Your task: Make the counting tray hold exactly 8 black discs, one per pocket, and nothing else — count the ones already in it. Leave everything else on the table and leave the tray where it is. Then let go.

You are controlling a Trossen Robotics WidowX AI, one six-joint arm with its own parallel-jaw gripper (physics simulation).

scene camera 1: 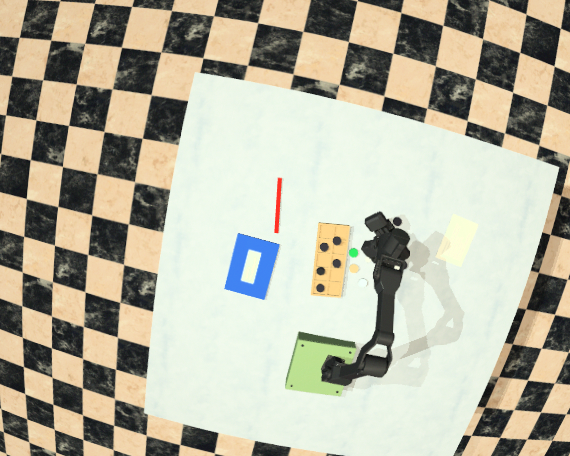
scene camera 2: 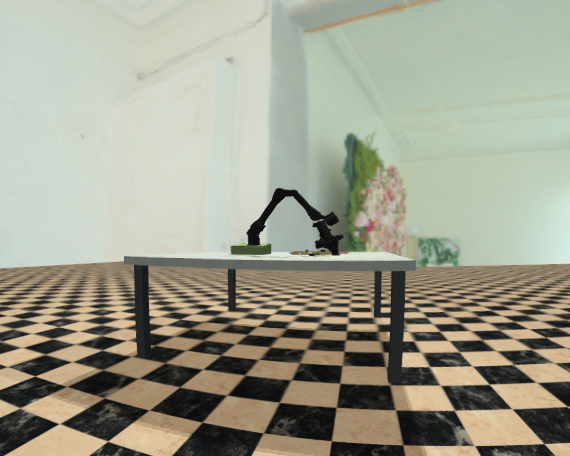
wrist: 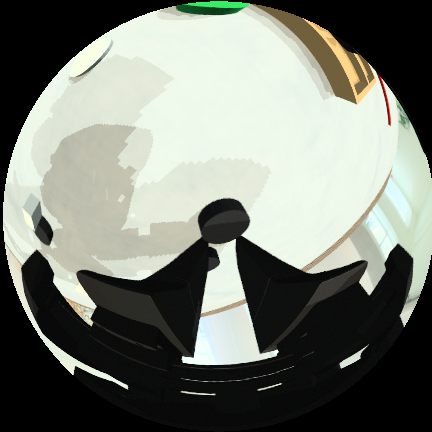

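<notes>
The tan counting tray [scene camera 1: 328, 230] [wrist: 322, 57] has black discs in several pockets, such as one disc [scene camera 1: 337, 240] near its upper end and another [scene camera 1: 320, 287] at its lower end; other pockets are bare. My gripper [wrist: 221, 241] [scene camera 2: 335, 253] is low at the table, right of the tray in the top view, where the arm hides its fingertips. It is shut on a black disc [wrist: 223, 220], which sits at the fingertips. Another black disc [scene camera 1: 397, 221] [wrist: 214, 259] lies beyond the fingers. One more black disc [wrist: 44, 232] lies beside a pale block.
A green disc [scene camera 1: 353, 252] [wrist: 212, 7], a tan disc [scene camera 1: 354, 268] and a white disc [scene camera 1: 362, 283] lie right of the tray. A cream disc [wrist: 91, 57] shows in the wrist view. A red bar [scene camera 1: 278, 205], blue frame [scene camera 1: 234, 265] and pale yellow sheet [scene camera 1: 462, 232] lie farther out.
</notes>
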